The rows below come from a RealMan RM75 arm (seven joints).
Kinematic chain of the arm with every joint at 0, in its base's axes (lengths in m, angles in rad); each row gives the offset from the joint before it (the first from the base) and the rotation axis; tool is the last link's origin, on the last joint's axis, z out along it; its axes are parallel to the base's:
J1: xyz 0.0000 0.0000 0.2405 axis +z
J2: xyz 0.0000 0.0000 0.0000 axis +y
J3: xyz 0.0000 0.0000 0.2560 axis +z
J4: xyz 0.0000 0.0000 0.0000 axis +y
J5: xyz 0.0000 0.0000 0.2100 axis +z
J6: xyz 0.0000 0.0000 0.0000 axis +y
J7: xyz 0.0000 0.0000 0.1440 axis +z
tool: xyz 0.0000 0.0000 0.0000
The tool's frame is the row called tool.
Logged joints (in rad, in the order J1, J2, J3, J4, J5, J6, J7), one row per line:
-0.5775, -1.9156, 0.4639, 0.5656, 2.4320, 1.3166, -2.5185
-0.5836, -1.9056, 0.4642, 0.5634, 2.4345, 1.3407, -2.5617
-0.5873, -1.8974, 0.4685, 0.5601, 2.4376, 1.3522, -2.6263
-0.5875, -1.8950, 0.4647, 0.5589, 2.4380, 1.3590, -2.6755
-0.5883, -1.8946, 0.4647, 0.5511, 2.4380, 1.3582, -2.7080
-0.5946, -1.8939, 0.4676, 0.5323, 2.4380, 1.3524, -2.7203
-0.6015, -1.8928, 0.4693, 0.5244, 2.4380, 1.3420, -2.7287
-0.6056, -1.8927, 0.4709, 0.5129, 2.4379, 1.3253, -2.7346
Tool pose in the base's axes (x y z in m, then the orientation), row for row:
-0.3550, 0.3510, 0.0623, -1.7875, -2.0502, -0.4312
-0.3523, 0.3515, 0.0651, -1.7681, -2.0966, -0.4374
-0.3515, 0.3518, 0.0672, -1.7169, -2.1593, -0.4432
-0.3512, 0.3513, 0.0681, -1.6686, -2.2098, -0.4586
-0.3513, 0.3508, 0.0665, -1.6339, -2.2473, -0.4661
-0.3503, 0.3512, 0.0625, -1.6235, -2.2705, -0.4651
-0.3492, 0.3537, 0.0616, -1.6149, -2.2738, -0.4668
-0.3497, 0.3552, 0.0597, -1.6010, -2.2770, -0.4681
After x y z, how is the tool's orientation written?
As a rotation vector, in radians.
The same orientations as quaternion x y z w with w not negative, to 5 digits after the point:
-0.63691, -0.73051, -0.15364, 0.19260
-0.62610, -0.74242, -0.15489, 0.18116
-0.60523, -0.76118, -0.15623, 0.17290
-0.58619, -0.77631, -0.16111, 0.16665
-0.57234, -0.78721, -0.16327, 0.16143
-0.56677, -0.79264, -0.16237, 0.15531
-0.56408, -0.79423, -0.16305, 0.15630
-0.56001, -0.79646, -0.16374, 0.15882

